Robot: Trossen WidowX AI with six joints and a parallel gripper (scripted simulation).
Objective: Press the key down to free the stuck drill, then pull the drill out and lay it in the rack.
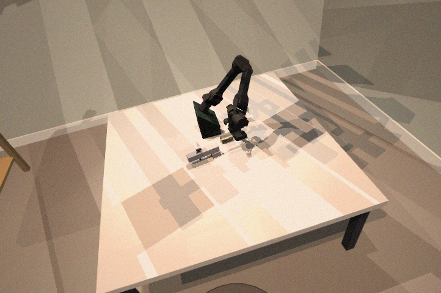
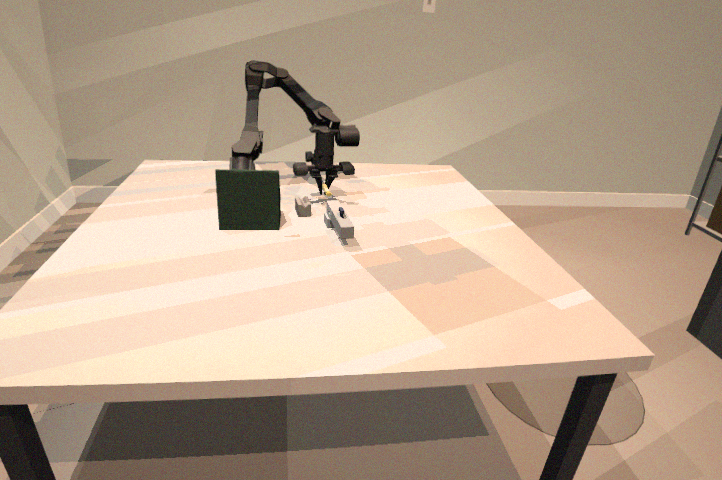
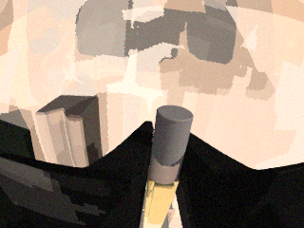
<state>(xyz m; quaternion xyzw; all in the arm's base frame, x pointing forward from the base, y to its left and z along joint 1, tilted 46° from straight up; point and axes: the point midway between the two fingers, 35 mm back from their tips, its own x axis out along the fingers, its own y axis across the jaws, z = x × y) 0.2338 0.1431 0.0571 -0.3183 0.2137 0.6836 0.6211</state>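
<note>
Now: gripper tip 40 mm to the left of the drill, 30 mm below it and 10 mm short of it. Also, from my gripper tip: grey holder block: 190 mm to the right, 40 mm ahead, 10 mm below; rack: 60 mm behind, 40 mm to the right, 30 mm below; key: 220 mm to the right, 40 mm ahead, 10 mm above.
</note>
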